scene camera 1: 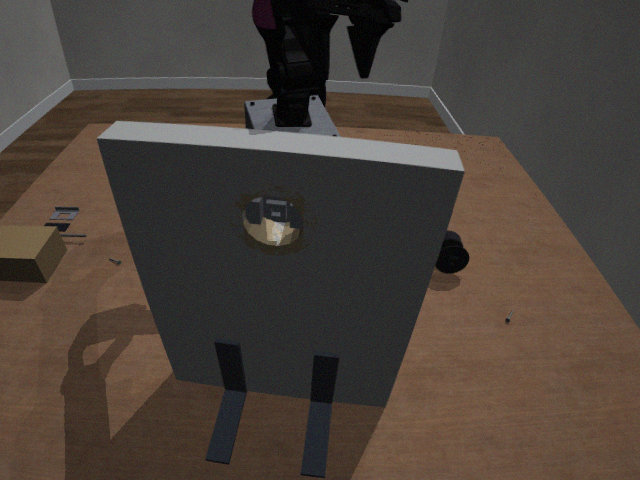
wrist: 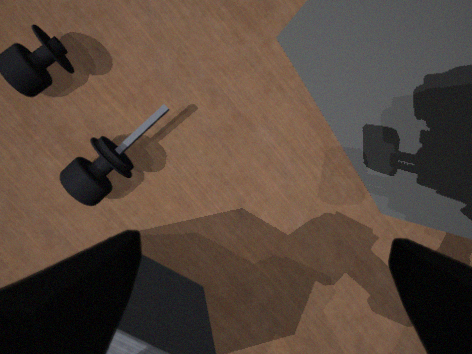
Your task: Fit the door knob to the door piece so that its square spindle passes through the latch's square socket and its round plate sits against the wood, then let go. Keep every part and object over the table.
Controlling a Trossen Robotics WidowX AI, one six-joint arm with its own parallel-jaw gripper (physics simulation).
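Places are measured from the arm's base along level axes (x back, y down, z right), in metres.
Pixels of known places: gripper, fingertip midpoint: [scene camera 1: 345, 79] [wrist: 265, 247]; arm's base, origin of the base link: [scene camera 1: 291, 115].
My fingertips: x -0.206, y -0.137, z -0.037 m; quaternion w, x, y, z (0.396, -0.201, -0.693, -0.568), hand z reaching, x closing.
Note:
For each thing: its top centre in the pictures, then the offset to it from my fingertips. "spot": a spot on its surface instead.
- shiny round dome, middle of its top: [scene camera 1: 276, 199] dx -0.190, dy +0.043, dz +0.106 m
- black door knob, surface spot: [wrist: 86, 182] spot: dx +0.084, dy +0.304, dz -0.102 m
- long square spindle, middle of its top: [wrist: 141, 129] dx -0.003, dy +0.318, dz -0.095 m
- second black knob, middle of its top: [wrist: 24, 53] [scene camera 1: 453, 237] dx +0.014, dy +0.297, dz -0.239 m
- tan box, middle of its top: [scene camera 1: 17, 241] dx +0.114, dy +0.302, dz +0.560 m
- metal plate, middle of its top: [scene camera 1: 63, 211] dx +0.270, dy +0.352, dz +0.534 m
The grey door piece [scene camera 1: 330, 248] [wrist: 330, 50] stands upright, with a shiny round dome [scene camera 1: 272, 219] on its face in the scene view. The latch's square socket cannot be made out. The black door knob [wrist: 86, 182] lies on the table at the left of the wrist view, its round plate [wrist: 114, 156] and long square spindle [wrist: 142, 130] slanting toward the upper right. My gripper [wrist: 265, 247] is open and empty, raised above the table behind the door; the knob is beyond its left finger in the wrist view. In the scene view, part of the gripper is cut off.
A second black knob [wrist: 25, 70] without a long spindle lies at upper left. One black knob [scene camera 1: 451, 253] shows past the door's right edge. Two feet [scene camera 1: 219, 428] [scene camera 1: 316, 439] support the door. A tan box [scene camera 1: 23, 242], metal plate [scene camera 1: 73, 214] and screws [scene camera 1: 114, 261] [scene camera 1: 509, 316] lie around.

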